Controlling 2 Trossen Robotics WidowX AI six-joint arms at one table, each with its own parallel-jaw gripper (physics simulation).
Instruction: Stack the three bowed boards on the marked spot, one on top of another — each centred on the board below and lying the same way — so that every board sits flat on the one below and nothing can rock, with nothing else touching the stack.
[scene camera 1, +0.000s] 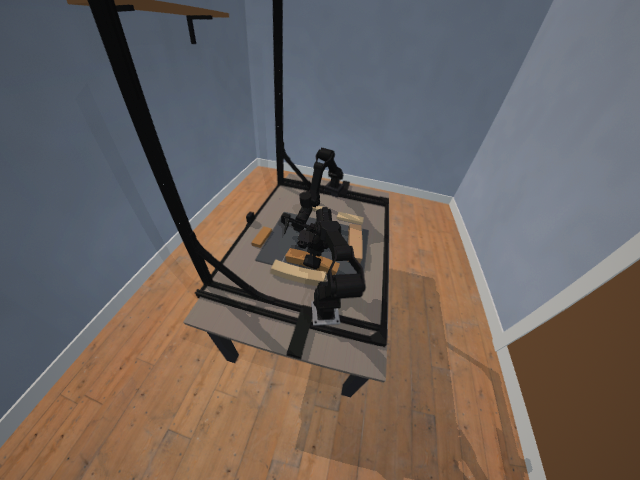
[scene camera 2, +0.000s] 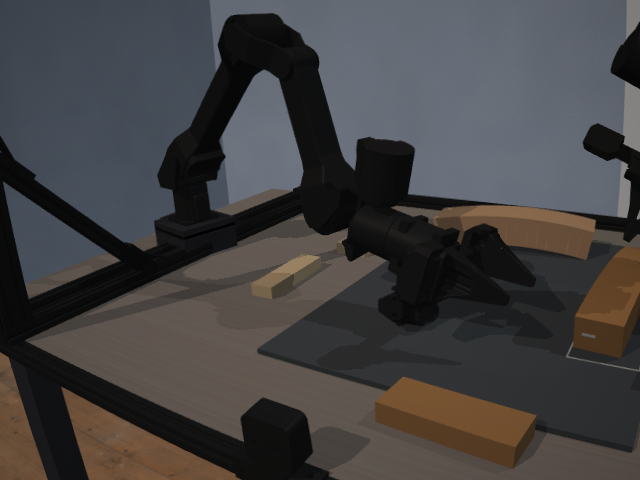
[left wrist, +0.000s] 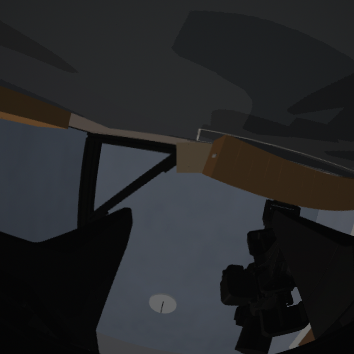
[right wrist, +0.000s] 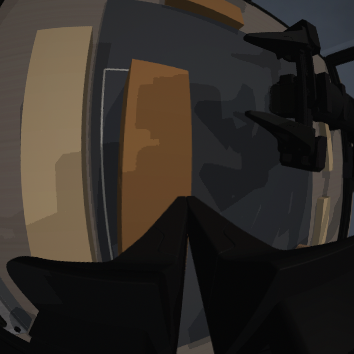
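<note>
An orange-brown bowed board lies over the white outline on the dark mat. A pale yellow bowed board lies beside it, along the mat's edge, apart from it. A light tan bowed board lies at the right in scene camera 1. My right gripper is shut and empty, above the orange-brown board. My left gripper is open and empty over the mat.
A straight orange block lies beside the mat. A pale block and another pale block lie on the far side in scene camera 1. A black frame surrounds the table.
</note>
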